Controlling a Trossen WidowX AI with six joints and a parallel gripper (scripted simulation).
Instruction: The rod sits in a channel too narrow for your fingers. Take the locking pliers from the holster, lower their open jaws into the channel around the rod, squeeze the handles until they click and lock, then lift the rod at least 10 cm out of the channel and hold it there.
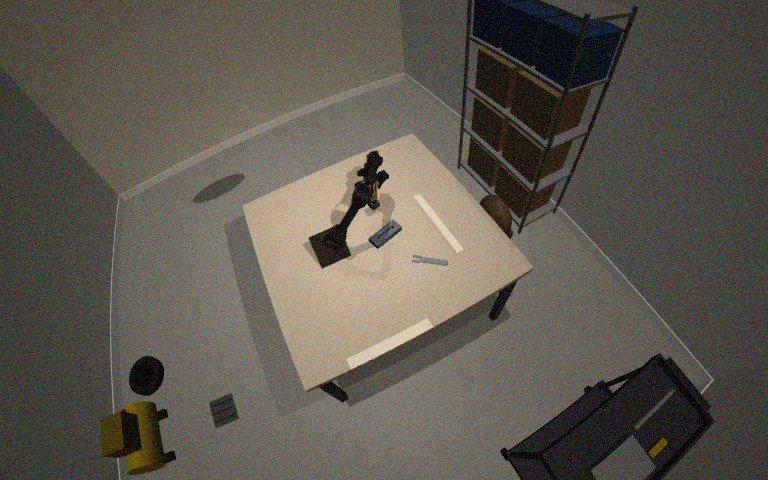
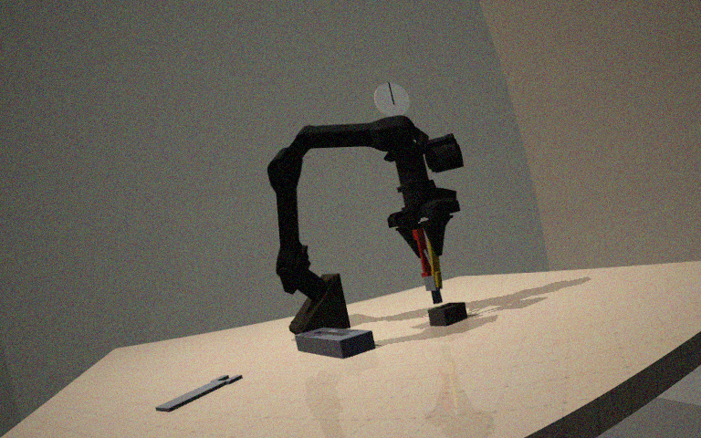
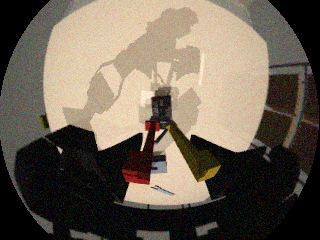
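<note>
The grey channel block lies 21 cm to the right of my gripper tip, 12 cm below it and 5 cm behind it. Round my gripper tip: yellow handle 2 cm ahead; dark holster 13 cm below, 2 cm to the left, 1 cm behind; flat grey forked bar 46 cm to the right, 14 cm below, 4 cm ahead.
</note>
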